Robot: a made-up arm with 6 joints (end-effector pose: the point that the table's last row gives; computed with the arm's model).
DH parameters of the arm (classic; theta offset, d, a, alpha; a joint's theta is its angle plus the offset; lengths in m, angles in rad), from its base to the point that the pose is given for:
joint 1: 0 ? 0 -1.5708
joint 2: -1.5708 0 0.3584 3.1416
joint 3: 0 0 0 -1.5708
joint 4: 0 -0.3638 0 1.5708
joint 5: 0 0.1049 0 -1.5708
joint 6: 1.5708 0 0 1.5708
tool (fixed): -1.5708 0 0 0
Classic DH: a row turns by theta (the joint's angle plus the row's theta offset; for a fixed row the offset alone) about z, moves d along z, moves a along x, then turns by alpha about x.
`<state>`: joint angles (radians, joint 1 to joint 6).
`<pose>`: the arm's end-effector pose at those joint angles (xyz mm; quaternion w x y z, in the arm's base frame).
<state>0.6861 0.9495 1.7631 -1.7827 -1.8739 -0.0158</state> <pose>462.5 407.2 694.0 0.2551 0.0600 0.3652 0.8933</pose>
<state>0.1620 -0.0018 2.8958 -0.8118 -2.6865 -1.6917</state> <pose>-319.3 -125.3 811.5 0.8675 0.4335 0.0723 0.2331</pose>
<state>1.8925 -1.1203 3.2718 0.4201 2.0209 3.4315</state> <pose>216.3 -345.9 88.7 0.0365 -0.4236 -0.8990 -0.1045</pose>
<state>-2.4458 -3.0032 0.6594 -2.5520 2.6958 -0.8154</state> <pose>358.3 185.6 -194.1 0.1744 0.4011 -0.5594 0.7041</pose>
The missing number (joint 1, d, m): 0.2914
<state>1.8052 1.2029 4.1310 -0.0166 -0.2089 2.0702</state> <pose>106.8 4.2 499.1 0.7229 0.2857 -0.4551 -0.4343</pose>
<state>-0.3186 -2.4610 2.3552 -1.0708 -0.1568 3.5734</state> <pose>-281.1 39.7 -358.5 0.3722 -0.6294 0.2732 0.6250</pose>
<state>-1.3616 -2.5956 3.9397 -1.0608 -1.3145 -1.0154</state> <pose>-10.8 -195.5 -12.8 0.4322 0.8740 0.0068 -0.2221</pose>
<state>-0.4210 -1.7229 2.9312 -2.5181 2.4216 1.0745</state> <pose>-363.7 256.1 -122.5 0.1376 0.4225 -0.4338 0.7838</pose>
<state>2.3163 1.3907 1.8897 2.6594 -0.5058 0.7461</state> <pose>-508.4 413.6 572.4 0.3634 -0.5095 -0.7371 -0.2550</pose>
